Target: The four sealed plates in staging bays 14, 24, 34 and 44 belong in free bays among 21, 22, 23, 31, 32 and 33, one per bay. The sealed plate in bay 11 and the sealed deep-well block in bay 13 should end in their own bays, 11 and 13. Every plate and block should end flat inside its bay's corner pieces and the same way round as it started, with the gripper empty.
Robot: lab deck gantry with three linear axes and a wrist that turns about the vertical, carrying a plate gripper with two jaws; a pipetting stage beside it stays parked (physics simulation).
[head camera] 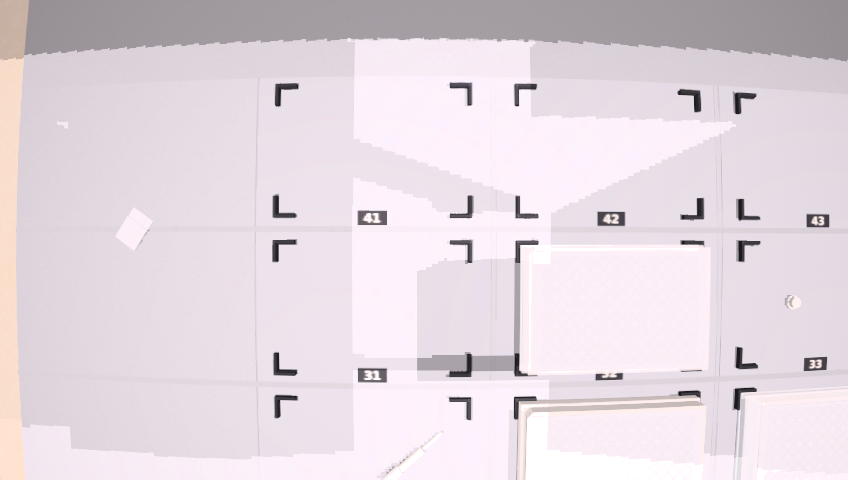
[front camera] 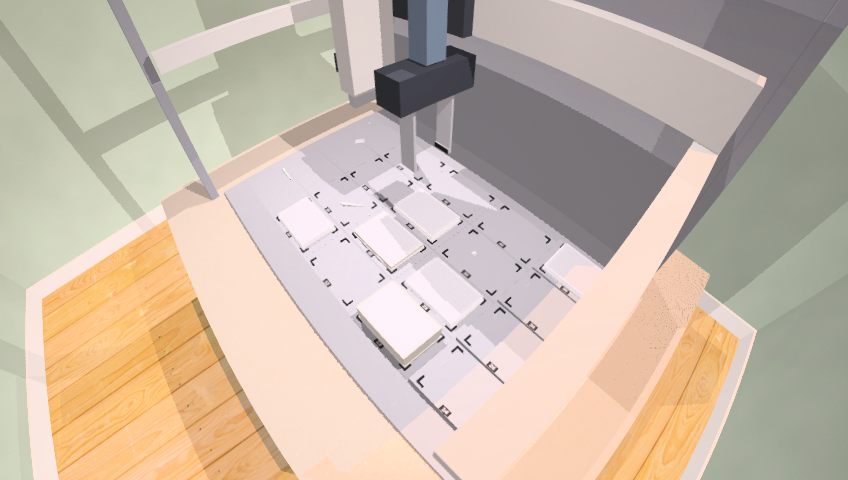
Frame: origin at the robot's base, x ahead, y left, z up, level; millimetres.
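Where they show: gripper, fingertip midpoint: [front camera: 426, 157]; robot's base, link origin: [front camera: 278, 218].
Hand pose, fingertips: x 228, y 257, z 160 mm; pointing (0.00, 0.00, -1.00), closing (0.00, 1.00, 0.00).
Note:
Things, the pixels of their top centre, and the offset from my fingertips.
- sealed plate, top centre: [head camera: 622, 310] [front camera: 426, 210] 0 mm ahead, 0 mm left, 146 mm down
- fourth plate, top centre: [front camera: 579, 271] 328 mm ahead, 107 mm left, 131 mm down
- bay 11 plate, top centre: [front camera: 304, 219] 164 mm back, 214 mm right, 146 mm down
- taller deep-well block, top centre: [front camera: 397, 317] 164 mm ahead, 214 mm right, 118 mm down
- small round cap, top centre: [head camera: 796, 302] [front camera: 474, 252] 141 mm ahead, 1 mm left, 156 mm down
- thin white stick, top centre: [head camera: 413, 461] [front camera: 352, 203] 136 mm back, 103 mm right, 152 mm down
- white square piece, top centre: [head camera: 133, 228] [front camera: 359, 141] 333 mm back, 53 mm left, 159 mm down
My gripper [front camera: 426, 157] is open and empty, its jaws above the deck near bay 41; it does not show in the head view. One sealed plate [front camera: 427, 212] [head camera: 615, 309] lies flat in bay 32, another [front camera: 387, 239] [head camera: 615, 443] in bay 22, and a third [front camera: 443, 291] [head camera: 803, 440] in bay 23. The fourth plate [front camera: 565, 261] is in bay 44, partly hidden by the front rail. The bay 11 plate [front camera: 306, 221] sits in its bay. The taller deep-well block [front camera: 398, 318] sits in bay 13. Bays 14, 24 and 34 hold no plates.
A small round cap [front camera: 474, 253] [head camera: 792, 302] lies in bay 33. A thin white stick [front camera: 351, 204] [head camera: 410, 457] lies in bay 21. A white square piece [front camera: 359, 140] [head camera: 133, 228] lies left of the bays. The parked pipetting stage [front camera: 363, 50] stands behind left.

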